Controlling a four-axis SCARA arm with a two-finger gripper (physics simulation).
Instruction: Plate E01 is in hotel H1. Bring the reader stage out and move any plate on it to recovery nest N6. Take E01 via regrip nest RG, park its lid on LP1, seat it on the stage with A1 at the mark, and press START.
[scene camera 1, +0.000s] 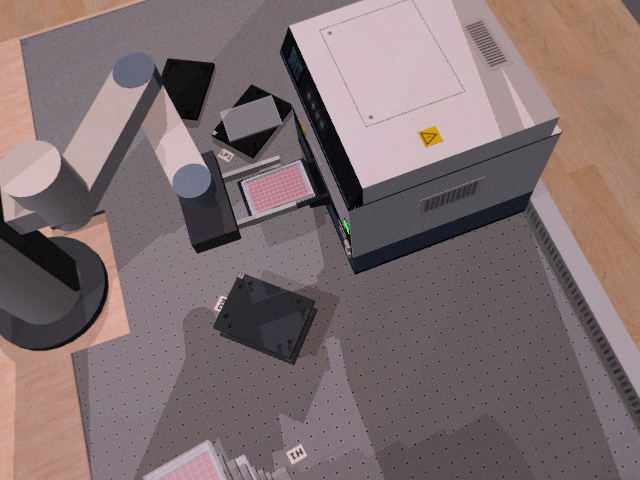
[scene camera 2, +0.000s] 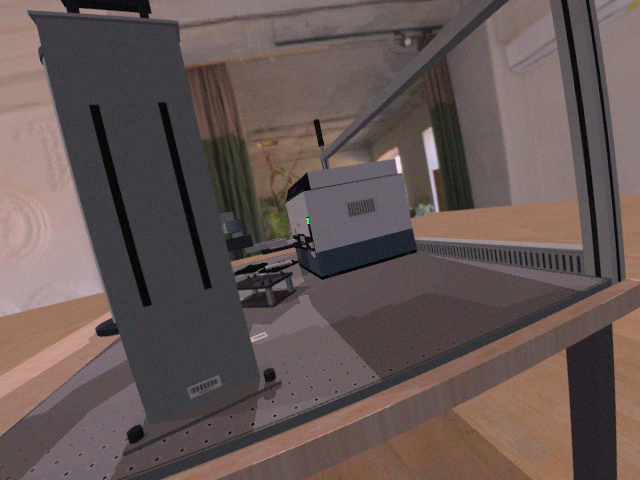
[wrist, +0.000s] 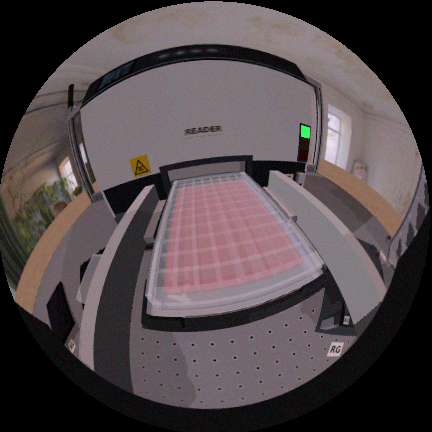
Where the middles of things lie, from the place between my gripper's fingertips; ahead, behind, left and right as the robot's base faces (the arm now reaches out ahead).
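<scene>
Reader stage (wrist: 163, 323): my hand is 20 mm above it and 10 mm past it. Black LP1 pad (scene camera 1: 251, 145): 130 mm below my hand, 270 mm to the left of it and 20 mm behind it.
</scene>
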